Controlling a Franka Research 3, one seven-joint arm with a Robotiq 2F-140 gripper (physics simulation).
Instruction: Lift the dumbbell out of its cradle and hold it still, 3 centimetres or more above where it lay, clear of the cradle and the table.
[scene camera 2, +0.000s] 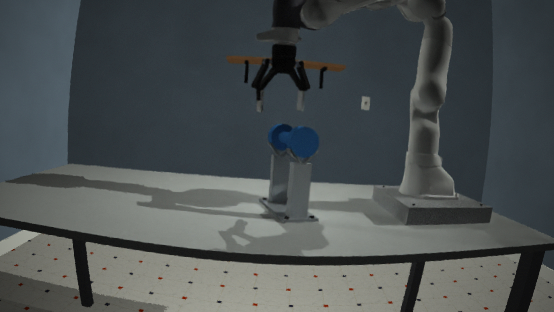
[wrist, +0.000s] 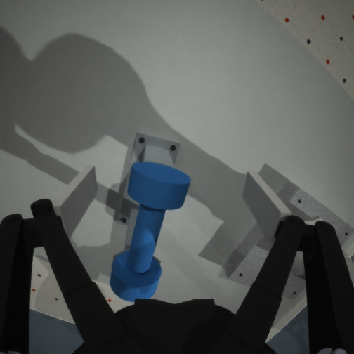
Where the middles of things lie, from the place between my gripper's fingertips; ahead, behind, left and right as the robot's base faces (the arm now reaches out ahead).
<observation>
I see the blue dumbbell (scene camera 2: 303, 141) 100 mm to the left of my hand, 80 mm below it and 50 mm behind it. Also, from my hand: grey cradle (scene camera 2: 293, 208): 190 mm below, 100 mm to the left, 50 mm behind.
</observation>
